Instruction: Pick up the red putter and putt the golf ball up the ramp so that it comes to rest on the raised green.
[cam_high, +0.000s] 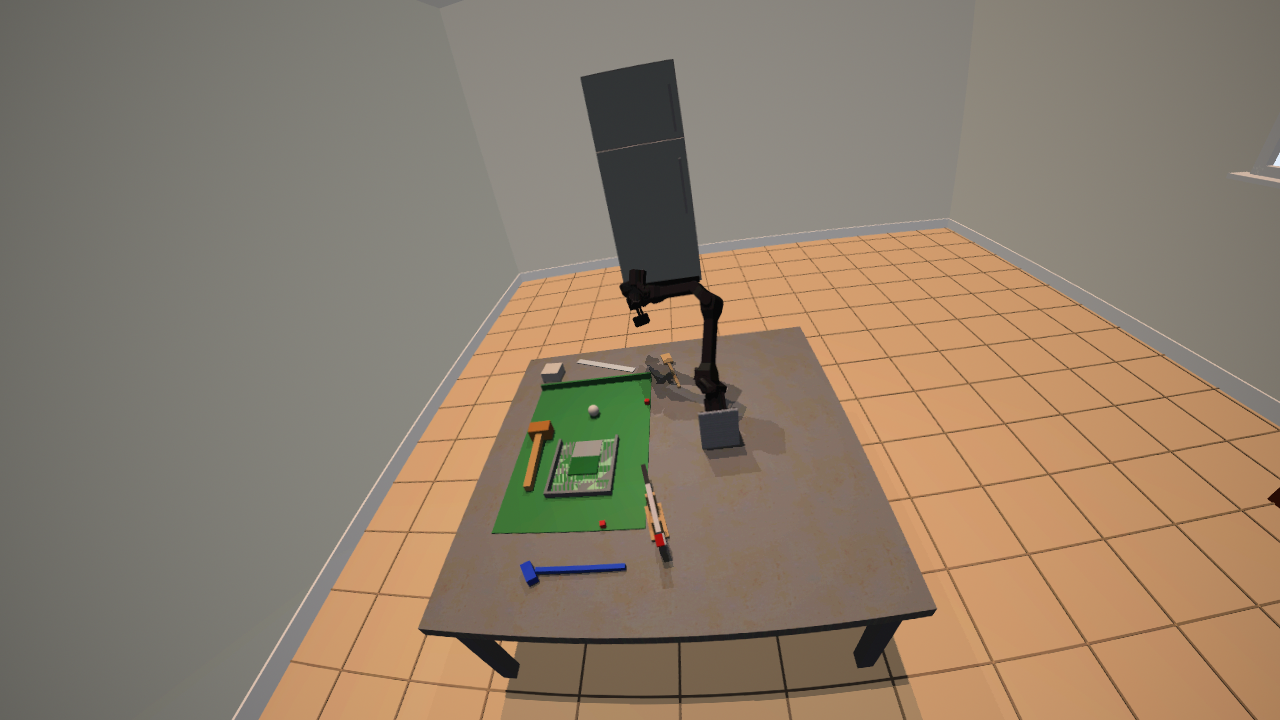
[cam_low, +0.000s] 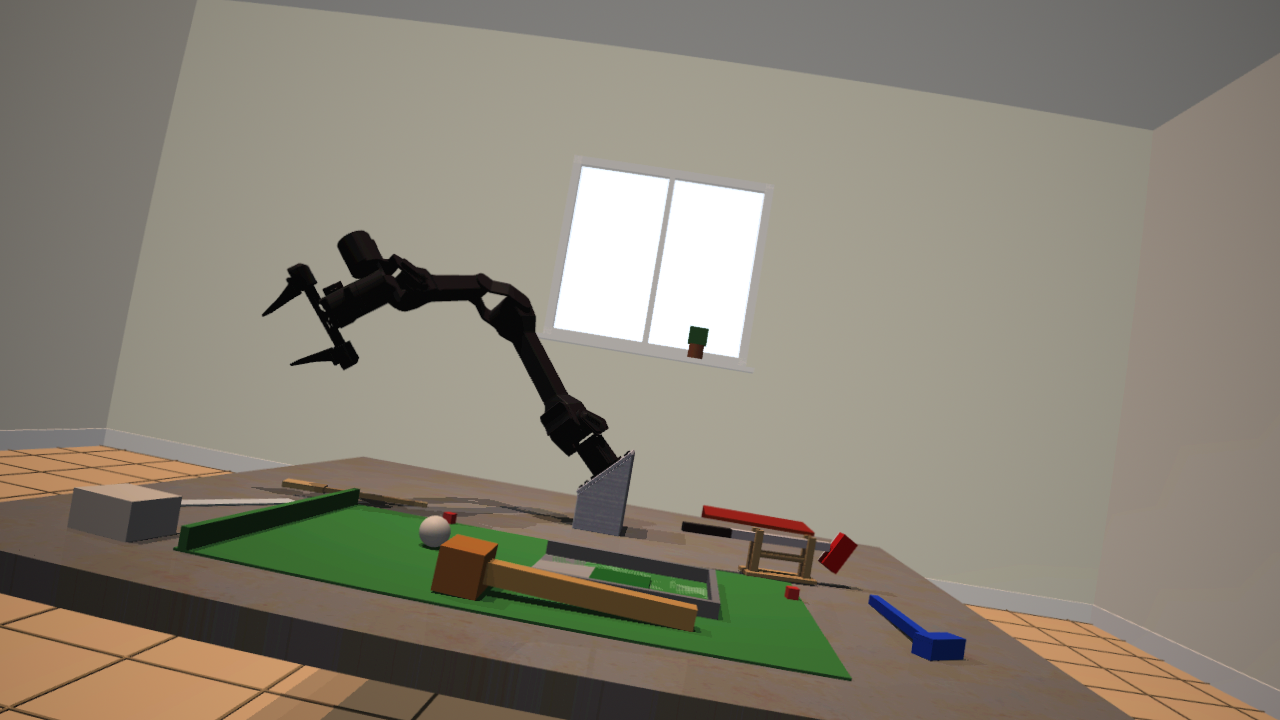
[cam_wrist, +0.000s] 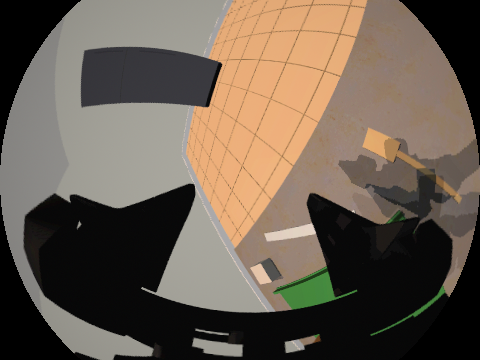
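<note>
My gripper tip is 86 cm to the right of the red putter, 19 cm above it and 7 cm past it. Round my gripper tip: white golf ball: 37 cm to the left, 22 cm below, 18 cm ahead; wooden stand: 87 cm to the left, 21 cm below, 7 cm behind; white bar: 25 cm below, 17 cm ahead, 3 cm to the left.
</note>
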